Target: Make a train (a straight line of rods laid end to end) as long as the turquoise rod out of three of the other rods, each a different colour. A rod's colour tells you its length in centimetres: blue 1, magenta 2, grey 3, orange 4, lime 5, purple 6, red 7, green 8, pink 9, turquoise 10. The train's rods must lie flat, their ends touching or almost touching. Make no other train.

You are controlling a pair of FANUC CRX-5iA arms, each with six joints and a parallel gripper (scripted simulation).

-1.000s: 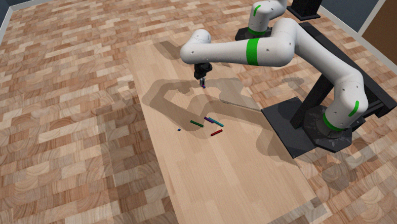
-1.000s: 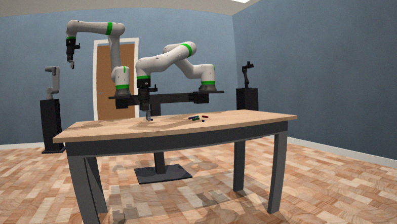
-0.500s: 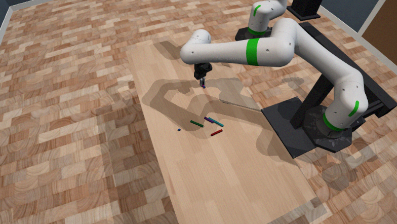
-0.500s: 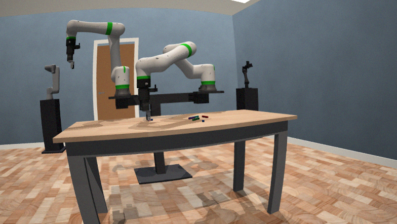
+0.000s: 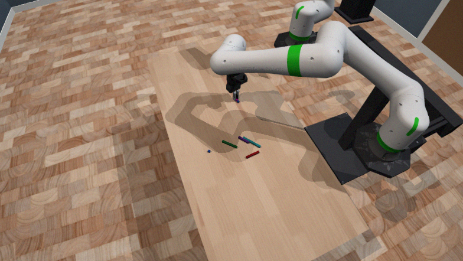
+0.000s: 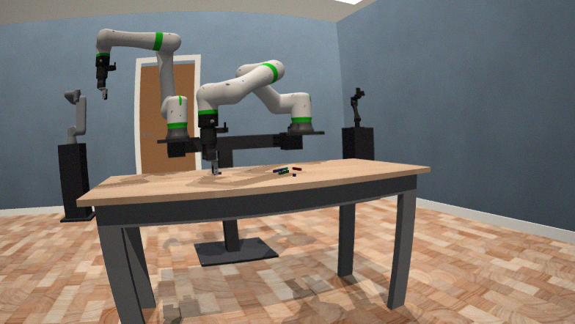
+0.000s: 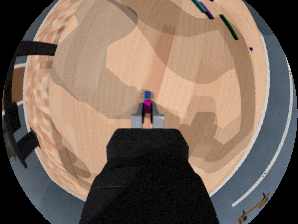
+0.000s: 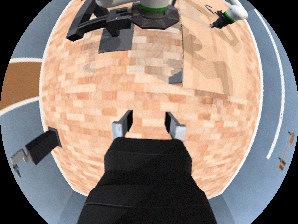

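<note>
Now: left hand 1 cm to the right of the magenta rod and 2 cm above it. The rest, counted from my left hand: turquoise rod (3 cm ahead, 30 cm to the left, 2 cm below); green rod (14 cm ahead, 27 cm to the left, 2 cm below); purple rod (6 cm ahead, 27 cm to the left, 2 cm below).
</note>
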